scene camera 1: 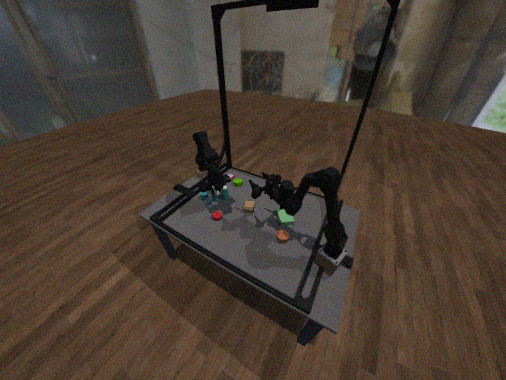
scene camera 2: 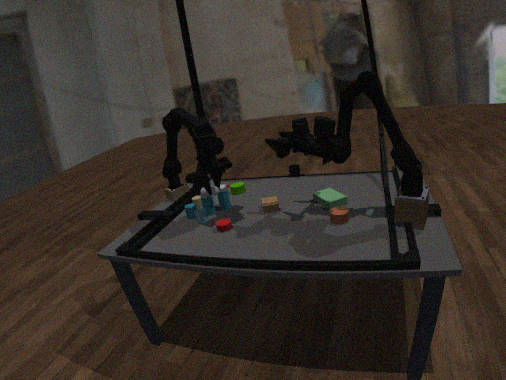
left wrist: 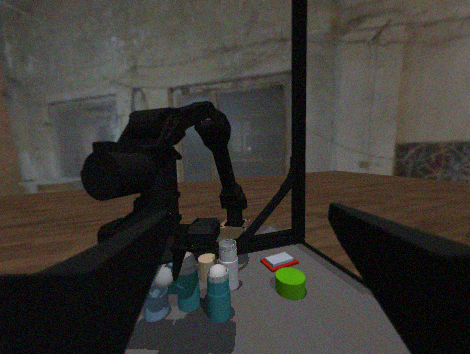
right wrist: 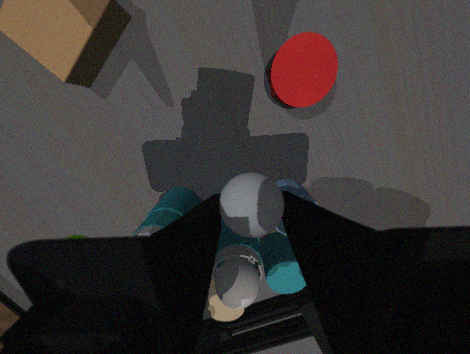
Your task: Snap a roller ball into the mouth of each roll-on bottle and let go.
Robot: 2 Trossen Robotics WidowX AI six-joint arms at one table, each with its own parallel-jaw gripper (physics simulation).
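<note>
My right gripper is shut on a white ball, held just above the bottle group. A teal bottle carries a ball, seen in the right wrist view. Another teal bottle has a white ball on top in the left wrist view. A translucent blue bottle stands beside them; its mouth is mostly hidden. My left gripper is open and empty, high above the table.
A pale bottle, a beige cylinder and a teal cylinder stand close by. A red disc, tan block, light green block, orange cylinder and green cylinder lie around.
</note>
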